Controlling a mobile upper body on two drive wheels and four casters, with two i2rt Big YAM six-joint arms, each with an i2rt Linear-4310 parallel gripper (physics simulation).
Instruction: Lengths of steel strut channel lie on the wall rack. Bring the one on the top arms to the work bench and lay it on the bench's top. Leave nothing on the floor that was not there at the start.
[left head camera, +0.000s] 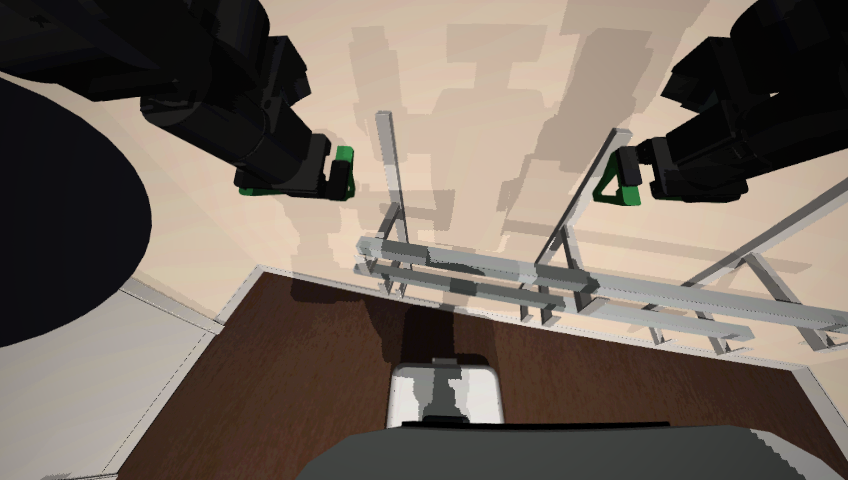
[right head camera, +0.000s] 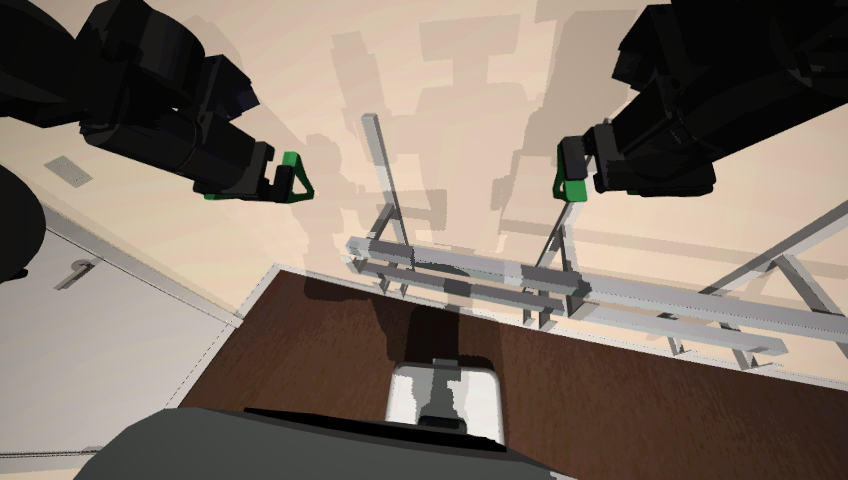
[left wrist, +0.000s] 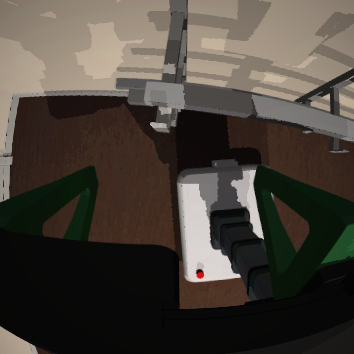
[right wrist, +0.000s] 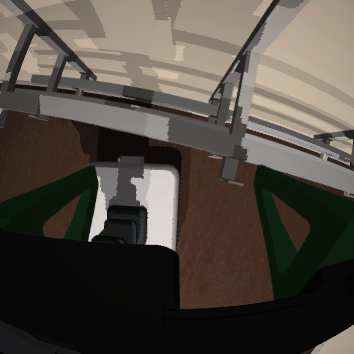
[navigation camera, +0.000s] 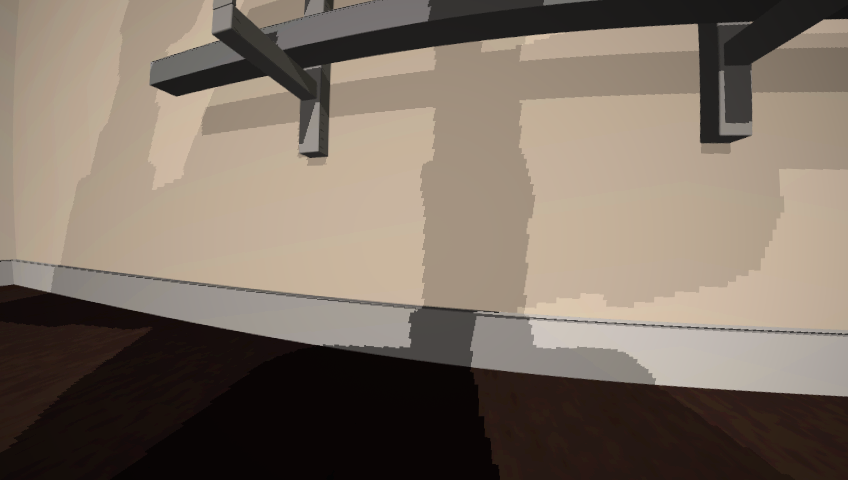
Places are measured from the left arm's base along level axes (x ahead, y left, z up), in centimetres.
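Where they show: left gripper, fingertip midpoint: (left head camera: 323, 191) (right head camera: 287, 193) (left wrist: 175, 173); right gripper, fingertip midpoint: (left head camera: 624, 196) (right head camera: 590, 191) (right wrist: 175, 173).
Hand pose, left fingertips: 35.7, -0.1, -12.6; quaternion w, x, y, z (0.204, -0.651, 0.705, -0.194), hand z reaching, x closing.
Each offset is from my left fingertips to the top centre of the thing, as dx, dy, dz. "spot": to the spot under its first point. Level surfaces: height alone.
The strut channel on the top arms (left head camera: 714, 300) (right head camera: 654, 300) (left wrist: 220, 101) (right wrist: 100, 112) lies lengthwise across the wall rack @(spot: +37.5, -2.3, -10.7) (left head camera: 386, 142) (right head camera: 374, 136) (right wrist: 250, 75), partly in shadow. A lower strut @(spot: -0.4, -103.2, -53.9) (left head camera: 684, 322) (right head camera: 714, 334) (right wrist: 175, 102) shows below it. My left gripper (left head camera: 297, 190) (right head camera: 255, 191) (left wrist: 175, 173) is open and empty, off to the left of the top strut's left end. My right gripper (left head camera: 675, 193) (right head camera: 606, 189) (right wrist: 175, 173) is open and empty, apart from the top strut. The work bench does not show in any view.
The wall with its white baseboard (navigation camera: 208, 303) is close in front. A strut (navigation camera: 368, 32) on rack arms crosses the top of the navigation view. My white base (left head camera: 404, 386) (right head camera: 490, 392) stands on the brown floor @(dz -128.4) (left head camera: 267, 368). A door handle @(spot: -1.6, +131.8, -35.9) (right head camera: 72, 277) shows at the left.
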